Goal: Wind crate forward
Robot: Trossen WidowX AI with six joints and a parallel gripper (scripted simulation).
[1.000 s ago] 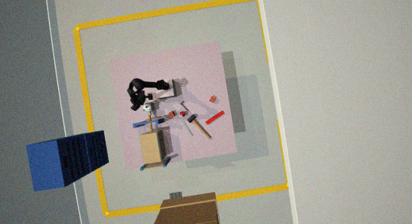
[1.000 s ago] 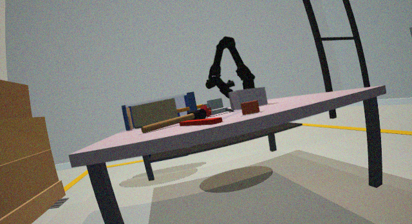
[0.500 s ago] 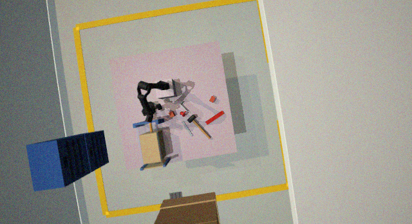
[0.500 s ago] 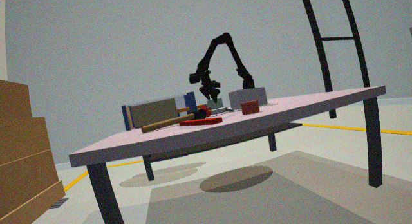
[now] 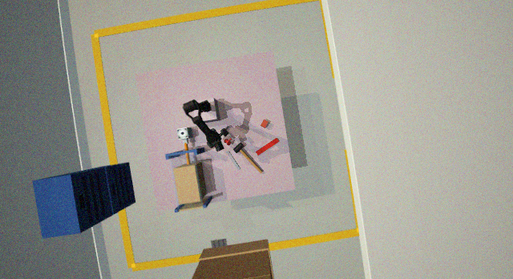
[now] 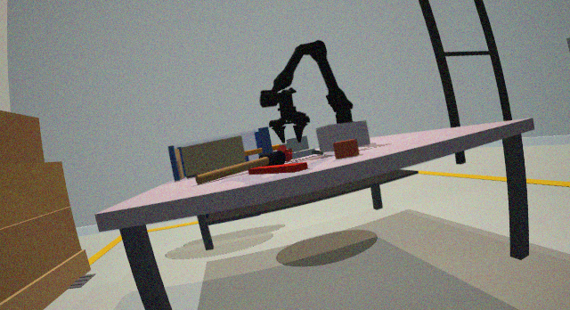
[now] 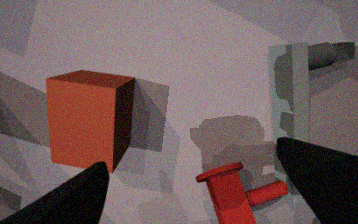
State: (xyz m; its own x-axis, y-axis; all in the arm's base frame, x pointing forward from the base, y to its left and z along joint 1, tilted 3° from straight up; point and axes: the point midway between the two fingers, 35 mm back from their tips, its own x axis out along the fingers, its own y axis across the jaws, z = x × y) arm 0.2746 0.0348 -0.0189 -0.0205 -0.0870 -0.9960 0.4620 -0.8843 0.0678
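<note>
Right now the winch handle is 1 cm behind my gripper tip, 7 cm to the left of it and 5 cm below it. Round my gripper tip: blue steel frame (4 cm ahead, 31 cm to the right, 4 cm above); thin grey tool (22 cm ahead, 6 cm to the left, 7 cm below); red knob (4 cm ahead, 6 cm to the left, 4 cm below).
</note>
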